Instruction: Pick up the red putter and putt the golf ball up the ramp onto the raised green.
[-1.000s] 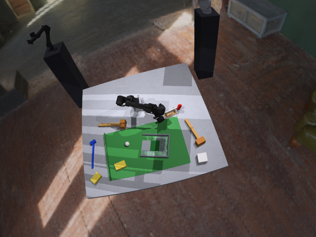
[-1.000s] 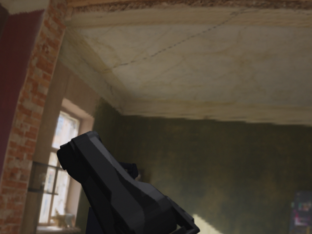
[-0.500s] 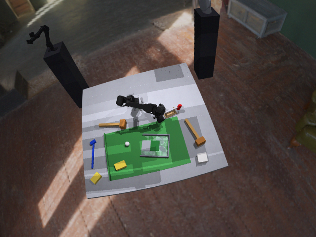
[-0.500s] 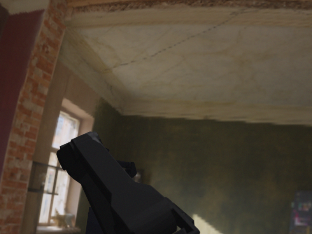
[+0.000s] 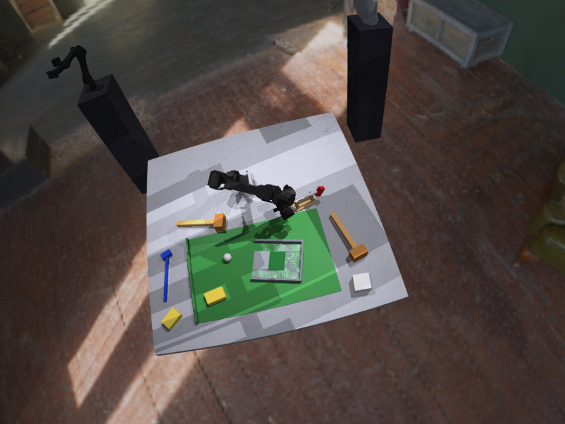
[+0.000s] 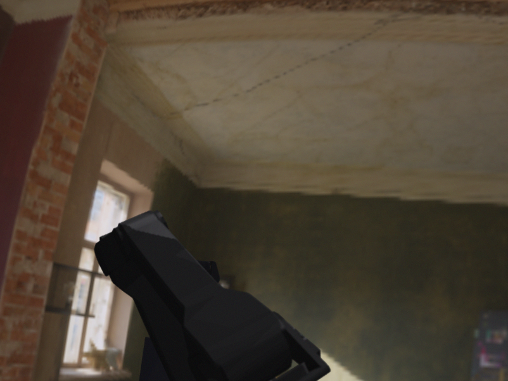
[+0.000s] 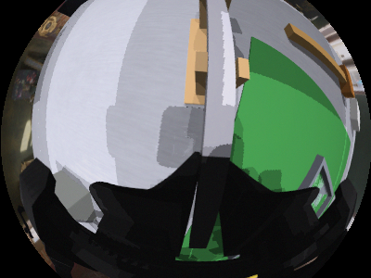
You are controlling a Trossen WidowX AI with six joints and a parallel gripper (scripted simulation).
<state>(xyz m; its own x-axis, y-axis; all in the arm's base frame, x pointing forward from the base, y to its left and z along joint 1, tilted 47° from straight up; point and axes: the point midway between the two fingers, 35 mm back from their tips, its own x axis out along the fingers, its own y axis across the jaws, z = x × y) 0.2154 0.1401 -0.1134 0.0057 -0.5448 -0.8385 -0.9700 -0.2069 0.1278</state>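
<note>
The red putter is 80 mm to the left of my gripper tip, 30 mm above it and 20 mm behind it. From my gripper tip the other things lie so: small wooden fence 100 mm to the left, 20 mm behind; white golf ball 350 mm to the right, 200 mm ahead, 10 mm below; white cube 490 mm ahead, 270 mm to the left, 10 mm below.
</note>
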